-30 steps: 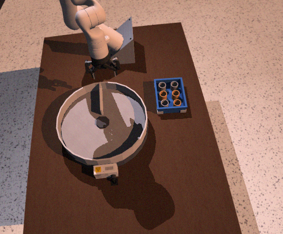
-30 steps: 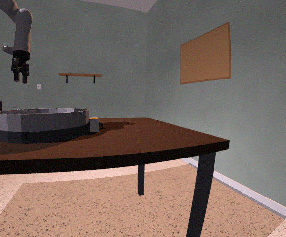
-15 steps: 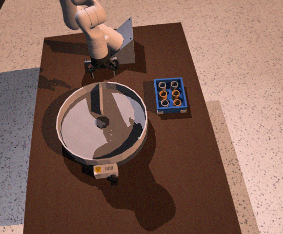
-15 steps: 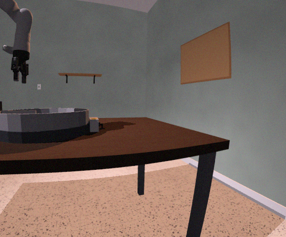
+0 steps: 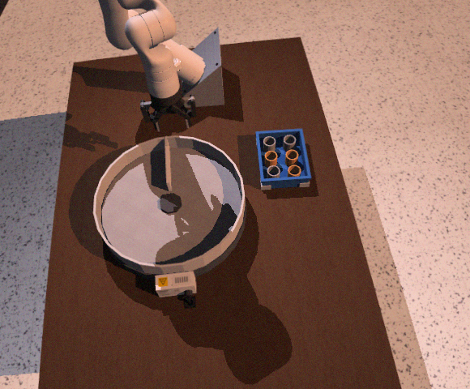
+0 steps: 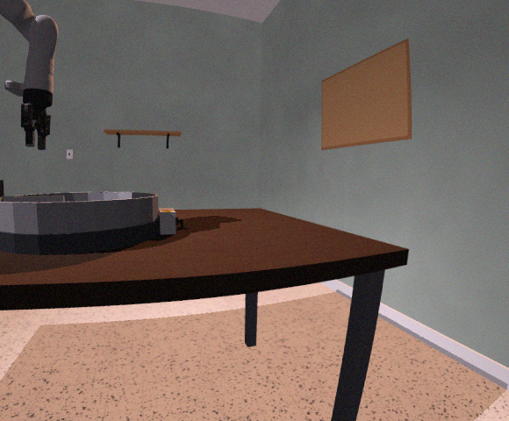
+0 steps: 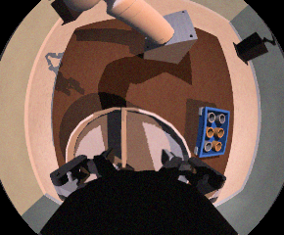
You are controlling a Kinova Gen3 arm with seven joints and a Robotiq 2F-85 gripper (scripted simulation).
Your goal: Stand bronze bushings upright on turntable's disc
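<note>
The blue crate lies 40 mm behind my hand, 300 mm to the left of it and 210 mm below it. The rest, counted from my hand: turntable 150 mm ahead, 20 mm to the right, 190 mm below; then grey turntable disc 140 mm ahead, 20 mm to the right, 190 mm below.
</note>
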